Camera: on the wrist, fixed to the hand. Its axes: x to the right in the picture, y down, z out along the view.
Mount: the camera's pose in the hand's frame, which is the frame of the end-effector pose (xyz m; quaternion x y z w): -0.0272 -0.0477 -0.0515 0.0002 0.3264 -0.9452 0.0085
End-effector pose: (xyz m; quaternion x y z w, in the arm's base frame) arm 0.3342 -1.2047 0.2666 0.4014 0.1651 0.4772 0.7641
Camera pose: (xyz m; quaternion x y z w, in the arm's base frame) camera 0.3166 -1.2153 0.1942 -0.3083 0.6303 -0.5872 0.4036
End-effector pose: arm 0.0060 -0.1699 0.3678 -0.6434 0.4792 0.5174 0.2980
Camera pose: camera 0.0695 -0.1895 0.4031 -0.6272 -0.5067 -0.4873 0.3353
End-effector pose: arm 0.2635 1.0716 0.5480 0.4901 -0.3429 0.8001 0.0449
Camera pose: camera 0.2582 1.1456 0.5353 0.0671 0.4752 0.1244 0.8685
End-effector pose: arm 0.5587 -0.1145 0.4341 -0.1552 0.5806 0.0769 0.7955
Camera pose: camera 0.5182 -0.1751 0.4531 0.5751 -0.1179 0.8021 0.1100
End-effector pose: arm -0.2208 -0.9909 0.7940 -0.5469 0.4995 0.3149 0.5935
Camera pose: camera -0.1979 -1.0455 0.8405 -0.5794 -0.3189 -0.7369 0.1398
